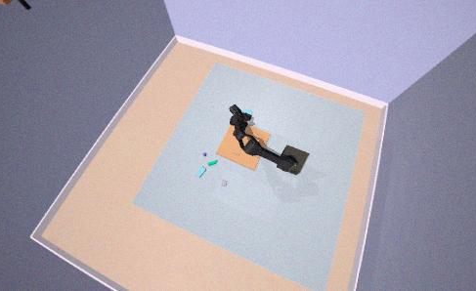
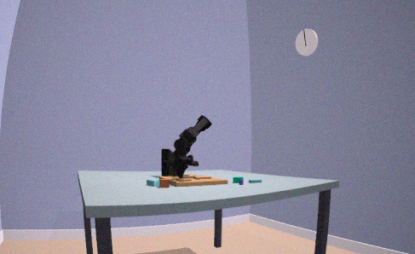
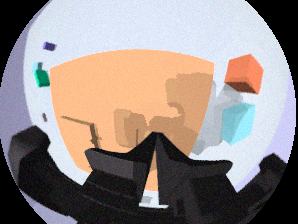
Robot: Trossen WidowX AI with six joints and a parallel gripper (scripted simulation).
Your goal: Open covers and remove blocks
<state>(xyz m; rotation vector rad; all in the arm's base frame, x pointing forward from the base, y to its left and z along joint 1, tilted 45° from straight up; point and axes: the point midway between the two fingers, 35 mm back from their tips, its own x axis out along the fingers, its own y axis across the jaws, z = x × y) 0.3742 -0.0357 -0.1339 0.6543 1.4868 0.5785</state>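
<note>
The orange block is 13 cm to the right of my gripper tip and 10 cm ahead of it. The rest, counted from my gripper tip: small purple block (27 cm to the left, 18 cm ahead, 1 cm below); then green block (31 cm to the left, 10 cm ahead, 1 cm below); then grey block (40 cm to the left, 3 cm behind, 2 cm below).
</note>
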